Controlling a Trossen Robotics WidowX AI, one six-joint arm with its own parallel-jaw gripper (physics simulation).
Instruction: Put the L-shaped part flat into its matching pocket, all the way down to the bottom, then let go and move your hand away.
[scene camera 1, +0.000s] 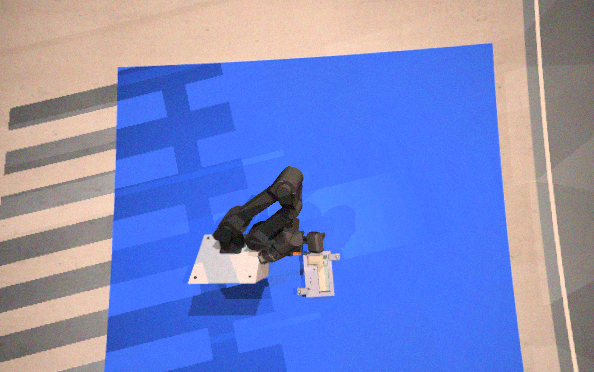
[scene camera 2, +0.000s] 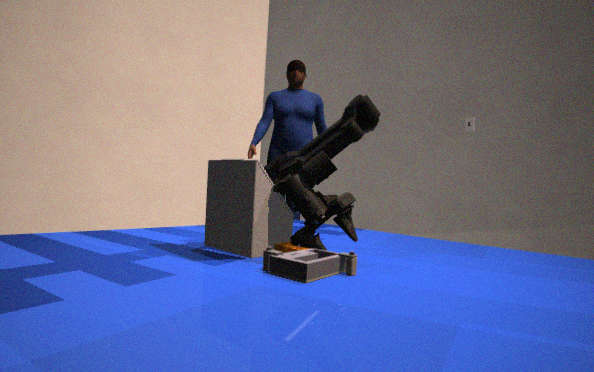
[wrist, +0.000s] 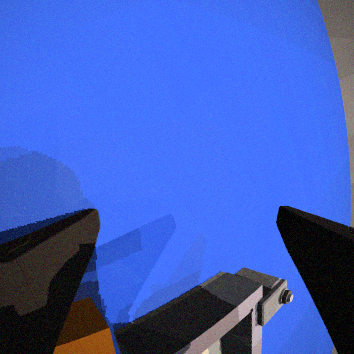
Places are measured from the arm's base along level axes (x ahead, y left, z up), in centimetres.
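Where they show: gripper, fingertip midpoint: (scene camera 2: 343, 250) (wrist: 189, 217); arm's base, link origin: (scene camera 1: 232, 245) (scene camera 2: 260, 198).
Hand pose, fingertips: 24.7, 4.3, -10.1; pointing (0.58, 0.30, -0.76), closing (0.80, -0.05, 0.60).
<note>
Each offset is from my fingertips to the top centre of the thing, as dx, dy, dz. "*": to the spot under its first point. Level surfaces: height alone.
The orange L-shaped part @(-9.9, -4.0, +0.0) (scene camera 1: 297, 253) (scene camera 2: 289, 247) (wrist: 86, 337) lies on the blue mat beside the pale fixture @(+1.5, -12.9, +1.9) (scene camera 1: 310, 286) (scene camera 2: 285, 268) (wrist: 192, 320), on the arm's side. Most of it is hidden by the arm, the left finger or the fixture, so its full outline does not show. The fixture's L-shaped pocket @(* +3.3, -15.6, -2.4) (scene camera 1: 324, 281) is open at the top, and its pale floor shows. My gripper (scene camera 1: 291, 252) (scene camera 2: 333, 242) (wrist: 189, 217) is wide open and empty. In the wrist view its left finger overlaps the part and its right finger is beyond the fixture's corner.
The arm's large pale base block (scene camera 1: 225, 265) (scene camera 2: 232, 207) stands on the blue mat @(dz -2.9) (scene camera 1: 400, 125) (scene camera 2: 165, 325). The fixture has small corner posts with bolts, one @(* +7.2, -7.3, +1.7) (scene camera 1: 336, 256) (scene camera 2: 352, 263) (wrist: 286, 297) near my right finger. A person (scene camera 2: 295, 117) in blue stands behind the arm.
</note>
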